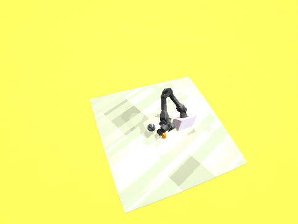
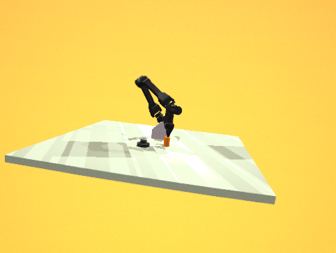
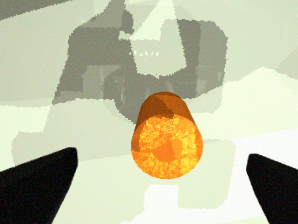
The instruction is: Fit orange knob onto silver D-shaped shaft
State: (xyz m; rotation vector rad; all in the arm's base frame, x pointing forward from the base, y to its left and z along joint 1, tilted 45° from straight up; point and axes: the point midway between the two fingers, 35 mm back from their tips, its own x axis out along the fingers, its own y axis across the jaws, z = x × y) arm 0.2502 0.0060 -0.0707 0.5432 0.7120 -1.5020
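Now: gripper tip 3 cm above the orange knob. The rest, counted from my gripper tip: dark round pedestal 15 cm to the right, 6 cm ahead, 4 cm below.
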